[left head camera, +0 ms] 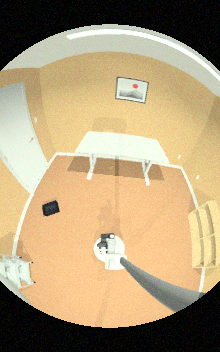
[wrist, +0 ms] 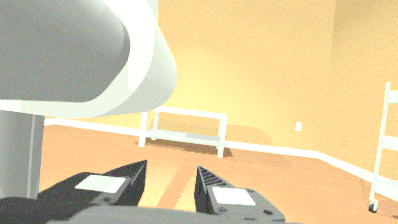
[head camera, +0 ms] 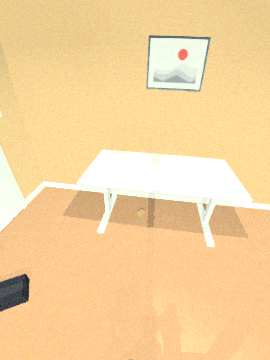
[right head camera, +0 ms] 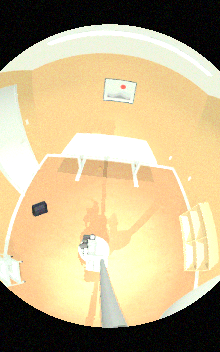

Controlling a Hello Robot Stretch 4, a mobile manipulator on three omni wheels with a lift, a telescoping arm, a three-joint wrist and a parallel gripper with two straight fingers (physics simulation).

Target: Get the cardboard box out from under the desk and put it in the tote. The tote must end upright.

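Frame: origin at the robot's base, x up, y right, z ahead, level; metres.
Seen in the pictures: gripper, fingertip midpoint: [left head camera: 103, 254] [wrist: 171, 177] [right head camera: 85, 255].
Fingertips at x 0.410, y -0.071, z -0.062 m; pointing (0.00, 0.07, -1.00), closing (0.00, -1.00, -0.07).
Offsets run from my fingertips to a thing's top centre. Level surfaces: height alone.
The cardboard box {dx -0.387, dy +0.044, dz +1.682 m} [head camera: 141, 212] [right head camera: 100, 169] is a small brown shape on the floor under the white desk {dx +0.283 m} [head camera: 165, 172] [left head camera: 120, 145] [right head camera: 107, 145], between its two legs and nearer the left one in the head camera view. The black tote {dx -0.337, dy -0.997, dz +0.566 m} [head camera: 14, 292] [left head camera: 50, 208] [right head camera: 39, 208] stands on the floor at the left, well in front of the desk; it looks upright, and its left part is cut off in the head camera view. My gripper [wrist: 171, 177] is open and empty in the wrist view, far from both box and tote.
A white bench [wrist: 185, 112] stands by a wall, and a white wheeled trolley [wrist: 381, 145] is at the right of the wrist view. A wooden shelf unit [right head camera: 209, 235] stands along the right wall. A white door [left head camera: 17, 135] is at the left. The desk's T-shaped feet reach forward.
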